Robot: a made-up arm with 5 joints.
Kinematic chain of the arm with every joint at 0, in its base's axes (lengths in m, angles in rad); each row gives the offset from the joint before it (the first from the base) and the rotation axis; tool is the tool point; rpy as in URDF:
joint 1: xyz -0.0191 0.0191 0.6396 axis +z
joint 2: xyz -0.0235 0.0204 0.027 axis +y
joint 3: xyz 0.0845 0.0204 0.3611 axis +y
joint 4: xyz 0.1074 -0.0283 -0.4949 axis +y
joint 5: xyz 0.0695 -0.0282 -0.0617 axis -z
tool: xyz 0.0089 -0.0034 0.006 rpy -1.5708 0 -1.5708
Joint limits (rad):
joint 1: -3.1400..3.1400
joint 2: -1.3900..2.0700
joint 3: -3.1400..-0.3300
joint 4: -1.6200..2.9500
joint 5: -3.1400..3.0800
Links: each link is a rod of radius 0.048 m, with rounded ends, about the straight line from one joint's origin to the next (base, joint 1, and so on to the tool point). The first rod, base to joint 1, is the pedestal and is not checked.
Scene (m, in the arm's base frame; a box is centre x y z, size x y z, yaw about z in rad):
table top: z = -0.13
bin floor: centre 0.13 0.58 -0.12 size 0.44 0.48 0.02 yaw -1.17
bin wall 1: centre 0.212 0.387 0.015 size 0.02 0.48 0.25 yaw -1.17
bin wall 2: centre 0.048 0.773 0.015 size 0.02 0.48 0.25 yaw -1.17
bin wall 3: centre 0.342 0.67 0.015 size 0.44 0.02 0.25 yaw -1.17
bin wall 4: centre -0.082 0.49 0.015 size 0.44 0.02 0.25 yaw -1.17
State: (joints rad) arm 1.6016 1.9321 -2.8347 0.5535 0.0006
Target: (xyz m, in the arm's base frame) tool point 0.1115 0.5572 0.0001
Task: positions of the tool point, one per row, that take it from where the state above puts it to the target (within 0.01 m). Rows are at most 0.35 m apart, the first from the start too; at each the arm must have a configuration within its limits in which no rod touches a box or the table.
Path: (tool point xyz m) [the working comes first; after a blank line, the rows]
Joints at the target: 1.3676 1.6315 -1.7887 0.7028 0.0242
Straight joint move there: touches bin wall 2.

1: 0.0273 0.9286 0.3930
2: 0.0854 0.9549 0.5877
3: 0.1392 0.9288 0.7848
4: 0.1800 0.8525 0.9719
5: 0.1999 0.7326 1.1379
6: 0.2192 0.8552 0.8412
7: 0.2057 0.8637 0.5221
8: 0.1664 0.7582 0.2278
9: 0.1115 0.5572 0.0001

